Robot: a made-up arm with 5 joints.
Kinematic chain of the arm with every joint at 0, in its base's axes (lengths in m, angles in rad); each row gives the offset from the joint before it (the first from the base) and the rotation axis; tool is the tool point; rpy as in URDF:
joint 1: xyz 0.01 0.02 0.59 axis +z
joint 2: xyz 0 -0.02 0.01 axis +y
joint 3: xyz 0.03 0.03 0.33 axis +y
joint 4: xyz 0.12 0 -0.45 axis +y
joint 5: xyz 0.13 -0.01 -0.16 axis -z
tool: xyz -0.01 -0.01 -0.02 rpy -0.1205 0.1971 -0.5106
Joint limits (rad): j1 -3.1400..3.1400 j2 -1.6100..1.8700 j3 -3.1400..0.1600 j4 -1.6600..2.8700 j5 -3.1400..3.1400
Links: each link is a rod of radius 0.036 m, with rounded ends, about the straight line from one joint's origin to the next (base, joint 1, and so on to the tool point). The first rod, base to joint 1, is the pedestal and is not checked.
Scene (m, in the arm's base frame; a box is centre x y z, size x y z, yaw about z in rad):
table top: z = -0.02
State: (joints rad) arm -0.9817 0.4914 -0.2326 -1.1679 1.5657
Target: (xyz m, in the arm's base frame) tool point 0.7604 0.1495 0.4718
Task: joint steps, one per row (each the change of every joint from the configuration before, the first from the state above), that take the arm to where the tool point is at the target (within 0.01 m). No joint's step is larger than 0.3 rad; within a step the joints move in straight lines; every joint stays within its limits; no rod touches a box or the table.
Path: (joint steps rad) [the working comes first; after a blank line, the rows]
Joints at the target: 0.1575 0.8154 -1.2185 -0.7379 1.5900
Straight joint move there: clear.

1: 0.2848 0.0810 -0.2465 0.1075 0.0061
2: 0.2848 0.0810 -0.2465 0.1075 0.0061
3: 0.2848 0.0810 -0.2464 0.1075 0.0061
4: 0.2848 0.0810 -0.2465 0.1075 0.0060

